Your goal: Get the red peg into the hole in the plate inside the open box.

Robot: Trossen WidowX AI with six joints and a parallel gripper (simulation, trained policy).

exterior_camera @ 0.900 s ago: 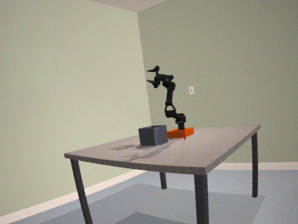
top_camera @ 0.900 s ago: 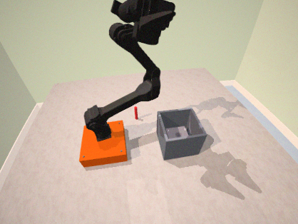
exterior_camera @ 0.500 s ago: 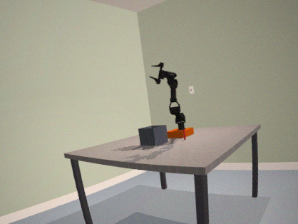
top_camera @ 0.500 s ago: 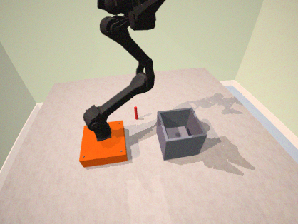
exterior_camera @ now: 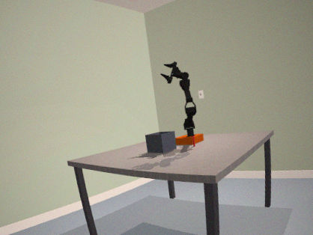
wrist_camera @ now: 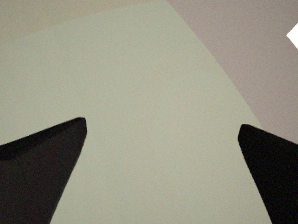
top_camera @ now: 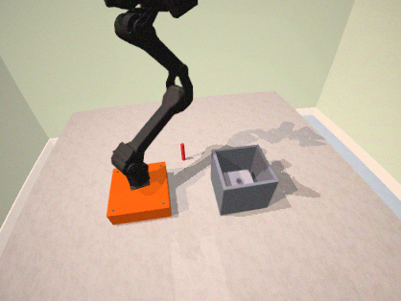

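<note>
The red peg lies 600 mm below my gripper tip, 200 mm to the left of it and 10 mm ahead of it. From my gripper tip the other things lie so: pale plate: 590 mm below, 140 mm ahead, 20 mm to the right.
</note>
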